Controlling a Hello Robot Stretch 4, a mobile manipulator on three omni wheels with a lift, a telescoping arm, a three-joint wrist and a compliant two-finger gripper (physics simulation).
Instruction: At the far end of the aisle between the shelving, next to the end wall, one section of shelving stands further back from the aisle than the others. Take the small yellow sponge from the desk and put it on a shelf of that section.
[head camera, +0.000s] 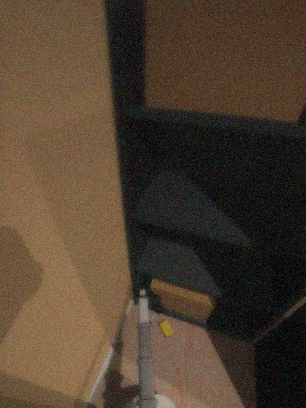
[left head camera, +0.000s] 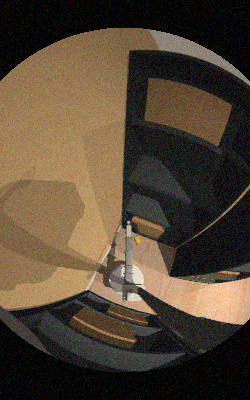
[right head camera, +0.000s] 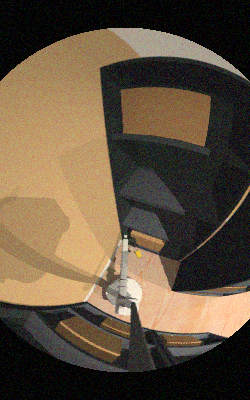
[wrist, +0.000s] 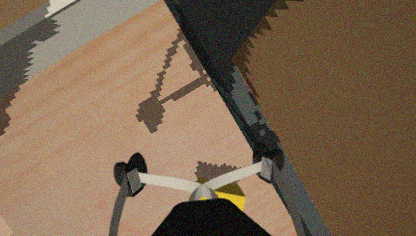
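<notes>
The small yellow sponge lies on the wood floor in front of the shelving's bottom box. In the wrist view the sponge is partly hidden under the gripper body. My gripper is open, its fingertips wide apart above the floor, with no object between them. The right fingertip overlaps the dark bottom edge of the shelving in that view. A dark shelving section stands beside the tan end wall, set back from the neighbouring section on the right.
The tan wall rises close on the arm's left. A brown box sits at the section's bottom, and a larger box sits higher. More shelving with boxes stands behind the base.
</notes>
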